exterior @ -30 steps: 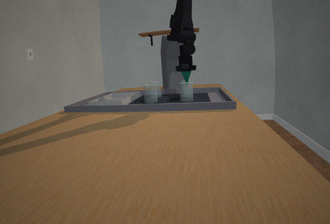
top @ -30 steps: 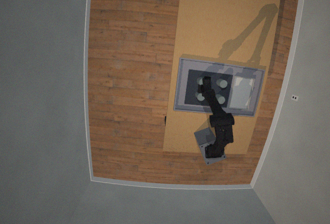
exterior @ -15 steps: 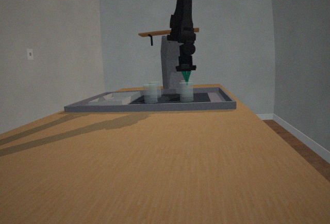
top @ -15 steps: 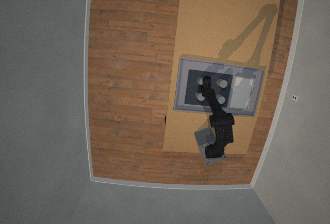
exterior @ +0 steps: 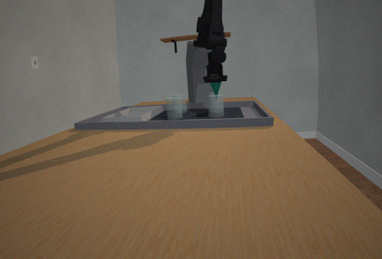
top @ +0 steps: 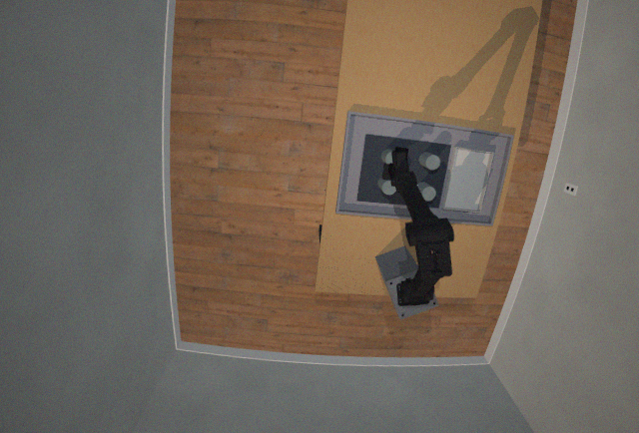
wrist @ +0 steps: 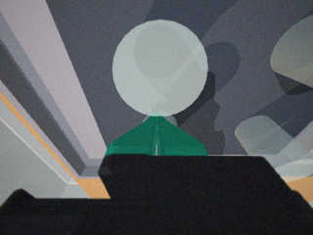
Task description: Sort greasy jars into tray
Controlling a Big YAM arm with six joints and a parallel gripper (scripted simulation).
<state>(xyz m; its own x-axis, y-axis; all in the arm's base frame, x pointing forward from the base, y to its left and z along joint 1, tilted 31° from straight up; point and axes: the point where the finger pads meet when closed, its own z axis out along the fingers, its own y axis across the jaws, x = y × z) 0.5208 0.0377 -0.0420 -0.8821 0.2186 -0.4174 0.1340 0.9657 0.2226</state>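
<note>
Right now my hand is 90 mm to the left of the dark drying mat, 80 mm above it and 30 mm past it. Round my hand: pale tray 400 mm to the right, 80 mm below, 80 mm behind; rimmed steel table top 200 mm to the right, 80 mm below, 40 mm behind.
</note>
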